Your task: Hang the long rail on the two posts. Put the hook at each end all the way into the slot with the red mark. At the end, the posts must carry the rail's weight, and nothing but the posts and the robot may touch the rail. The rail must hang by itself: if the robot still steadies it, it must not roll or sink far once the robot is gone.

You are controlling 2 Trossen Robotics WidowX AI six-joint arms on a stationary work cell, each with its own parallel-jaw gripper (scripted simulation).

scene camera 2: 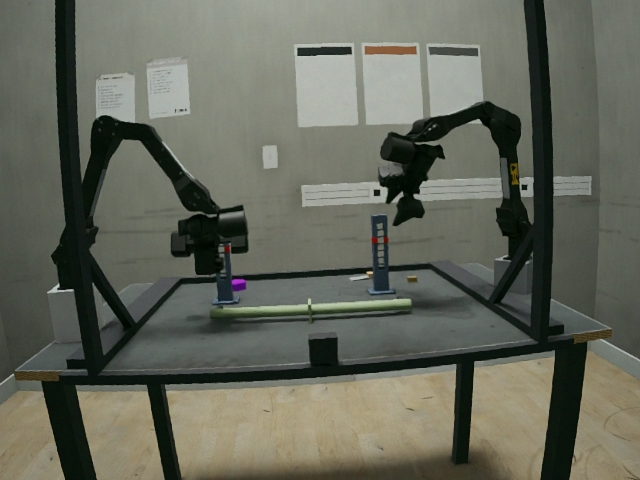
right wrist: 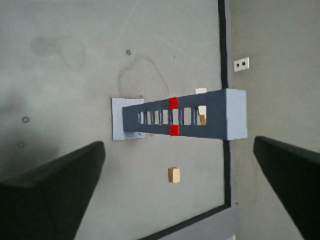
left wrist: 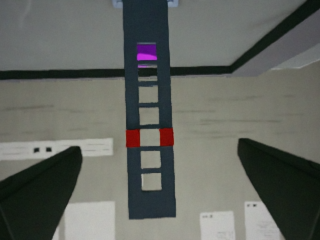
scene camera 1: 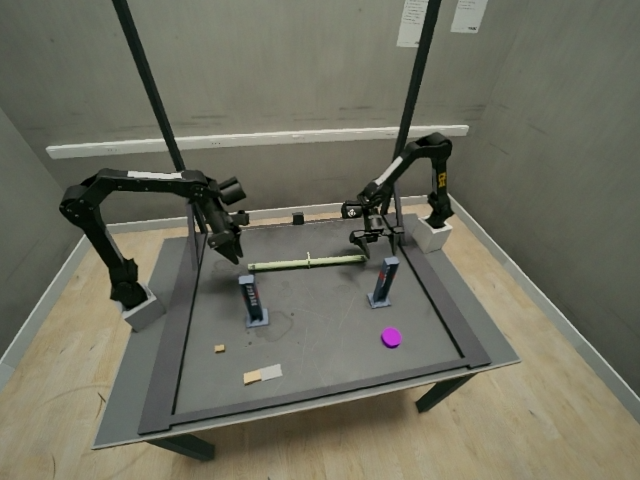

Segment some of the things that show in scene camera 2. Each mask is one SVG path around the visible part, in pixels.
My left gripper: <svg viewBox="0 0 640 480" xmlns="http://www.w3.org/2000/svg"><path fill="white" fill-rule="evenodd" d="M171 234L171 254L175 258L190 257L191 254L194 254L195 273L197 275L213 275L224 270L224 257L220 257L219 251L217 251L220 244L231 243L231 254L248 252L247 235L222 238L222 235L218 235L216 231L215 237L210 243L201 245L197 244L190 235L179 236L178 231L173 231Z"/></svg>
My right gripper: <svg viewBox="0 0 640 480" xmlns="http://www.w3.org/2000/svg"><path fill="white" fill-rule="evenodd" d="M380 166L378 170L379 185L381 187L394 188L388 189L386 204L390 204L401 192L404 195L398 200L398 205L396 204L399 212L397 212L392 225L398 226L414 217L421 219L425 214L425 210L421 200L414 198L413 194L420 194L419 187L423 181L427 182L427 174L413 170L408 164L390 163L388 166Z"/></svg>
A pale green rail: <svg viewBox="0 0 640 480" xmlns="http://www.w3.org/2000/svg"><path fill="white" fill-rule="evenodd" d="M411 300L400 296L396 300L311 304L311 299L308 299L308 305L223 308L223 305L220 305L217 308L210 309L210 318L229 319L309 315L309 324L312 324L312 315L411 309Z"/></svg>
